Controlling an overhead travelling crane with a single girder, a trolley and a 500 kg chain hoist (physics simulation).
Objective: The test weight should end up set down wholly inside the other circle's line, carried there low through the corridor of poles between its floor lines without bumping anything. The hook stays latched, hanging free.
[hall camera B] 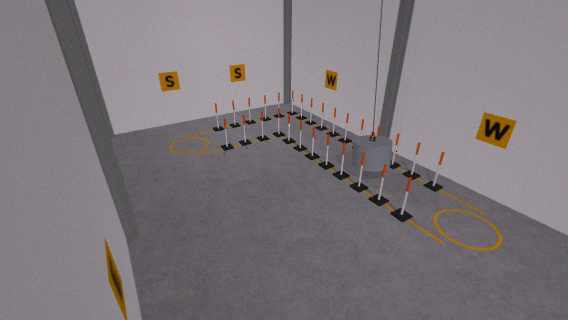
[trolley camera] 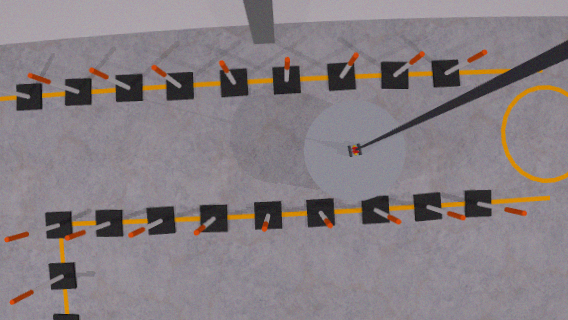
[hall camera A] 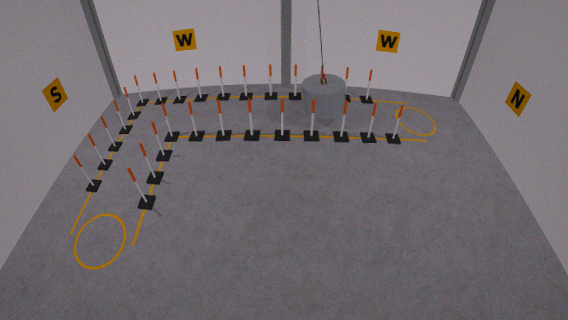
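The test weight, a grey cylinder, hangs upright a little above the floor between the two pole rows of the corridor's long stretch. My hook is shut on it at its top centre. In the trolley camera its rim shows close to the inner row's pole bases; whether they are level with it is hard to tell. An orange circle lies beyond the north end of the corridor. The other circle lies at the south end.
Orange-tipped poles on black bases line both sides; an outer-row pole and an inner-row pole stand near the north end. Floor lines run on past them. The W wall is behind the outer row.
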